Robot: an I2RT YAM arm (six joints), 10 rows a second.
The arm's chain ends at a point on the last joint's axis. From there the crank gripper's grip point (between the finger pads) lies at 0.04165 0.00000 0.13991 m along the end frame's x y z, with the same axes.
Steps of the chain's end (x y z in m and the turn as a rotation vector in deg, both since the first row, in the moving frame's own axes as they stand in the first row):
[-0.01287 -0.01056 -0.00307 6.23 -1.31 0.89]
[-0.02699 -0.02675 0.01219 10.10 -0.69 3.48]
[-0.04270 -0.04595 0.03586 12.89 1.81 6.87]
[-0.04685 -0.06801 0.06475 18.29 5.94 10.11]
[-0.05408 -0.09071 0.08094 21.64 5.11 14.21]
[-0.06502 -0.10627 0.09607 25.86 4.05 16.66]
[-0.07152 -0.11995 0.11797 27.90 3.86 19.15]
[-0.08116 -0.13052 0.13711 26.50 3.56 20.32]
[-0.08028 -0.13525 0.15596 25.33 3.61 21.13]
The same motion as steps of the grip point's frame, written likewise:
[-0.01596 -0.02517 -0.00295 6.23 -1.31 0.89]
[-0.02800 -0.04885 0.01073 10.10 -0.69 3.48]
[-0.03677 -0.07173 0.03153 12.89 1.81 6.87]
[-0.02966 -0.10249 0.05391 18.29 5.94 10.11]
[-0.03702 -0.12953 0.06892 21.64 5.11 14.21]
[-0.04847 -0.15280 0.08169 25.86 4.05 16.66]
[-0.05394 -0.16883 0.10220 27.90 3.86 19.15]
[-0.06443 -0.17557 0.12318 26.50 3.56 20.32]
[-0.06369 -0.17704 0.14322 25.33 3.61 21.13]

